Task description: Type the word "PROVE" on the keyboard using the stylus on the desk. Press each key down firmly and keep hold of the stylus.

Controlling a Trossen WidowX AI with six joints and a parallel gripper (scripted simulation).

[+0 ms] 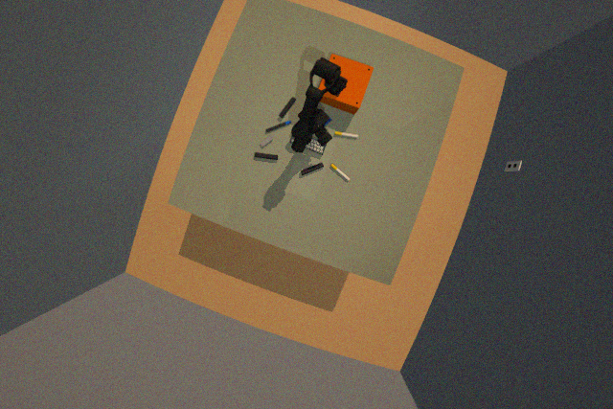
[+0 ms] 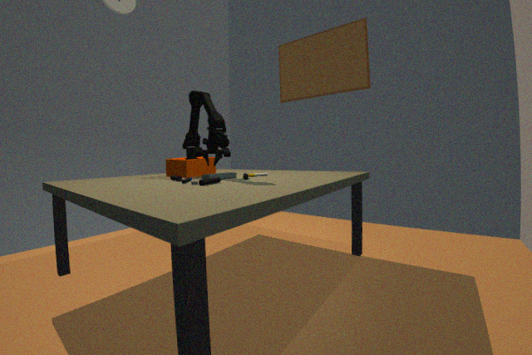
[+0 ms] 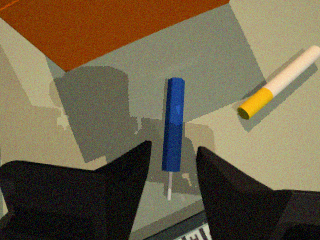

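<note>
Right now the blue stylus is 10 mm ahead of my gripper tip and 60 mm below it. Round my gripper tip: grey stylus tip: 40 mm ahead, 10 mm to the right, 60 mm below; grey block: 200 mm ahead, 210 mm to the right, 60 mm below; blue-capped black pen: 80 mm ahead, 170 mm to the right, 60 mm below.
</note>
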